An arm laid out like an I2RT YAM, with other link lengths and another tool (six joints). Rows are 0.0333 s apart.
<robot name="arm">
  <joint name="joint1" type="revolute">
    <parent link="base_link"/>
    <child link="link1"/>
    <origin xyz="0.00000 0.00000 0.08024"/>
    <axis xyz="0 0 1"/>
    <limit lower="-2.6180" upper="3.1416"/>
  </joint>
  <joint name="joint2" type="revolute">
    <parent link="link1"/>
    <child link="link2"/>
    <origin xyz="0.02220 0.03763 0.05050"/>
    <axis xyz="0 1 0"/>
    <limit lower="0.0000" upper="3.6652"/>
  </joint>
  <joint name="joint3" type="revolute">
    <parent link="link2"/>
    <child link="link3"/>
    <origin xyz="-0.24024 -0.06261 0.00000"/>
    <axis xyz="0 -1 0"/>
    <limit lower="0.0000" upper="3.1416"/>
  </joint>
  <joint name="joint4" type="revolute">
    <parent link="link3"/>
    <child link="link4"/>
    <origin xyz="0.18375 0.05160 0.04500"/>
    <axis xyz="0 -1 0"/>
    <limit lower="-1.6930" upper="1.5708"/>
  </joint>
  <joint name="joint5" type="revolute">
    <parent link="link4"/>
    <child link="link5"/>
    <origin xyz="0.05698 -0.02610 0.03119"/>
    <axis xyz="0 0 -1"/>
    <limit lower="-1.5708" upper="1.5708"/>
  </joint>
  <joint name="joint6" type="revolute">
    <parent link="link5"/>
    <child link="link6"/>
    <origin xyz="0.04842 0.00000 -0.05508"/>
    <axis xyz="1 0 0"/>
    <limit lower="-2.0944" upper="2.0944"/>
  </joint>
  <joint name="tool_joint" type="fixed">
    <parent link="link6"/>
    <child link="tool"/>
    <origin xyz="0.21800 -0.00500 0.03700" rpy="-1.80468 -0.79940 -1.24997"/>
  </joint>
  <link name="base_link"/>
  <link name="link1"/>
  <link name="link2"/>
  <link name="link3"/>
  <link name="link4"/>
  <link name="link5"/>
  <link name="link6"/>
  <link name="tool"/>
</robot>
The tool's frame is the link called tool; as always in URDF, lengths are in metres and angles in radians.
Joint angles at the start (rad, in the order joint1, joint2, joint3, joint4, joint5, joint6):
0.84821 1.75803 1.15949 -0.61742 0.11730 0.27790
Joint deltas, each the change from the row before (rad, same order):
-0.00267 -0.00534 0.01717 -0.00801 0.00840 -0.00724
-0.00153 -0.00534 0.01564 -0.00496 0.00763 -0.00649
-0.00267 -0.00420 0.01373 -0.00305 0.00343 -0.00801
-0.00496 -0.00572 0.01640 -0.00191 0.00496 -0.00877
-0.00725 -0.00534 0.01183 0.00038 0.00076 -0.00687
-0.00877 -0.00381 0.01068 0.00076 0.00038 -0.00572
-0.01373 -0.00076 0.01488 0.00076 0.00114 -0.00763
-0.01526 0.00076 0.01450 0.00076 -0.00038 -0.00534
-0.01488 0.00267 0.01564 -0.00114 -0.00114 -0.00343
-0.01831 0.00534 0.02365 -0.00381 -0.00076 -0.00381
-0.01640 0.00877 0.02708 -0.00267 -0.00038 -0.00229
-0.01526 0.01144 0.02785 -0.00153 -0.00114 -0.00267
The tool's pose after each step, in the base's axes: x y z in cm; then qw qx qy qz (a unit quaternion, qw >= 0). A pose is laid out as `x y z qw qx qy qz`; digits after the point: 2 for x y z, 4 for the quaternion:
28.05 24.49 1.05 0.1199 -0.9881 0.0822 -0.0500
28.53 24.67 1.69 0.1232 -0.9874 0.0805 -0.0582
28.94 24.89 2.24 0.1269 -0.9867 0.0782 -0.0645
29.51 25.10 2.97 0.1320 -0.9856 0.0767 -0.0733
30.01 25.23 3.56 0.1373 -0.9843 0.0769 -0.0798
30.51 25.28 4.07 0.1419 -0.9831 0.0783 -0.0856
31.21 25.23 4.61 0.1461 -0.9816 0.0813 -0.0925
31.91 25.11 5.09 0.1502 -0.9800 0.0860 -0.0984
32.58 24.98 5.50 0.1537 -0.9785 0.0913 -0.1030
33.44 24.81 6.06 0.1578 -0.9765 0.0981 -0.1090
34.34 24.75 6.62 0.1624 -0.9744 0.1047 -0.1154
35.23 24.73 7.13 0.1668 -0.9723 0.1103 -0.1213

